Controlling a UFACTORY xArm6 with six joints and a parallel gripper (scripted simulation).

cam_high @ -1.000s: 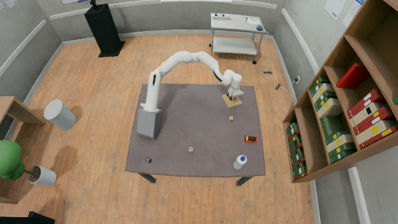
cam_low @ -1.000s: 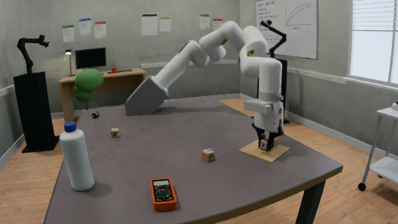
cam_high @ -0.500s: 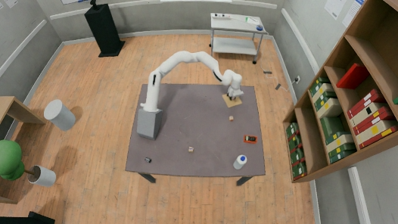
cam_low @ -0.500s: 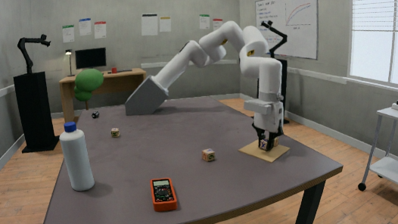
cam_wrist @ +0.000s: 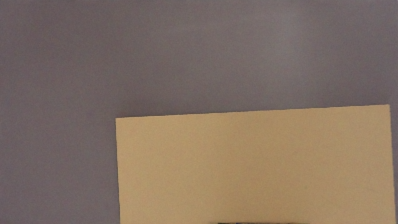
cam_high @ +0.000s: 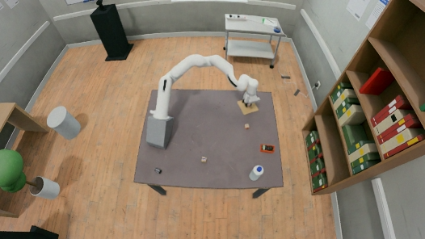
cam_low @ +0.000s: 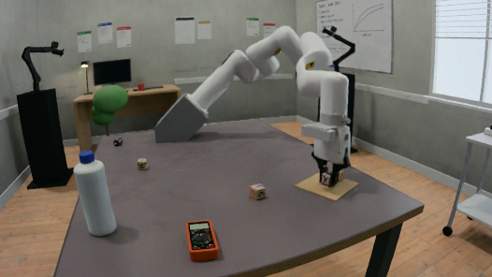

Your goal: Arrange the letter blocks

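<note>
My hand is 30 mm above the tan mat. The rest, counted from my hand: black object 670 mm behind, 620 mm to the right, 20 mm below; then white bottle 40 mm ahead, 610 mm to the right, 60 mm above.
</note>
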